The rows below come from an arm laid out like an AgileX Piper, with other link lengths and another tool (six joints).
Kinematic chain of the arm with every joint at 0, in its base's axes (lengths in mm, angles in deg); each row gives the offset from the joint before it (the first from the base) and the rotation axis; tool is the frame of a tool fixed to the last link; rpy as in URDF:
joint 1: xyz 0 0 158.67 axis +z
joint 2: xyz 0 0 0 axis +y
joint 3: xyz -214.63 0 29.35 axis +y
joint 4: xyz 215.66 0 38.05 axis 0.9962 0 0.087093
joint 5: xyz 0 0 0 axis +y
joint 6: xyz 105.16 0 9.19 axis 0.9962 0 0.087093
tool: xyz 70.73 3 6.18 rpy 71.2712 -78.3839 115.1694
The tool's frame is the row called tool.
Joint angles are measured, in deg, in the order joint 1, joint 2, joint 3, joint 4, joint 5, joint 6. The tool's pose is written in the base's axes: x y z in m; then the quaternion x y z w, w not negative. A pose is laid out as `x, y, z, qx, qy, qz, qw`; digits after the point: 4 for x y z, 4 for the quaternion.
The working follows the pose.
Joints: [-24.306, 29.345, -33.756, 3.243, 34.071, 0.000]
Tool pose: 0.1856, -0.0744, 0.2706, 0.8407, -0.0806, 0.5284, 0.0861
Where each joint sits with the arm in this pose, in the base's axes (m; each line is computed from the numbers above, not from the rounded line before):
joint 1: 0.0000 0.0000 0.1587
joint 2: 0.0000 0.0000 0.1587
joint 3: -0.1574 0.0711 0.2894
joint 4: 0.0359 -0.0162 0.3440
joint 5: 0.0359 -0.0162 0.3440
joint 6: 0.1247 -0.0526 0.3000
the tool: 0.1856 -0.0744 0.2706

